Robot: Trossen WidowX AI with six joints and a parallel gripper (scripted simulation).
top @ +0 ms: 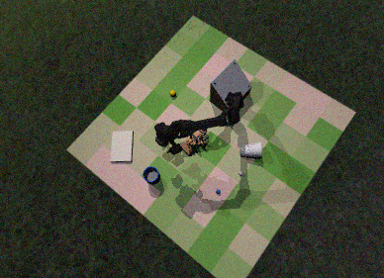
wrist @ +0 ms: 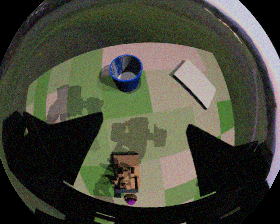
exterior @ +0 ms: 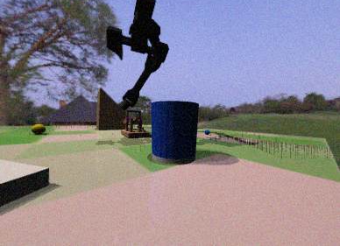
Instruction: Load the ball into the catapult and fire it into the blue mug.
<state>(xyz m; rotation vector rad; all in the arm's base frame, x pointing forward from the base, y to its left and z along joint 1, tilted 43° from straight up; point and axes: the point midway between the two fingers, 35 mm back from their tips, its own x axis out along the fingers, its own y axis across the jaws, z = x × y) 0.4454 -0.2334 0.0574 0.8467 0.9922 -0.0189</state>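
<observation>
Right now my gripper tip is 26 cm past the purple ball, 17 cm above it and 9 cm to the right of it. Round my gripper tip: flat white slab 29 cm to the right, 22 cm below, 10 cm ahead; wooden catapult 19 cm behind, 18 cm below, 10 cm to the left; blue mug 20 cm below, 15 cm ahead.
</observation>
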